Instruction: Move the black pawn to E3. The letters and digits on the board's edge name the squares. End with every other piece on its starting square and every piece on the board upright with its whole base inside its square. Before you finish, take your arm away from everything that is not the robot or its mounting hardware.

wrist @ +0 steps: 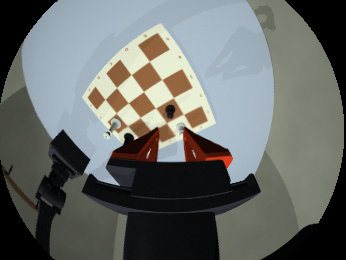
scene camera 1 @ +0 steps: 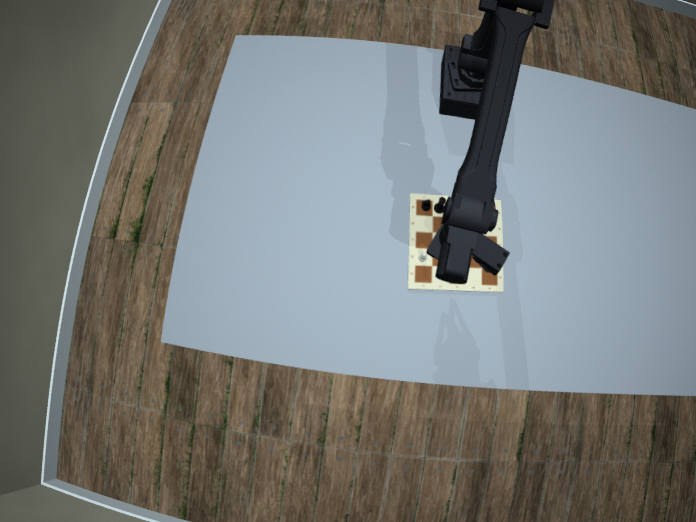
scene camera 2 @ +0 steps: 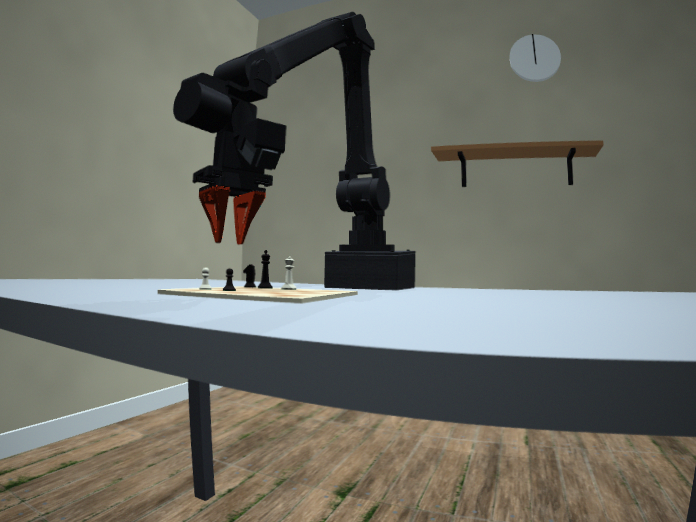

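Note:
My gripper [scene camera 2: 229,243] is visible; the wrist view also contains the gripper [wrist: 171,131].

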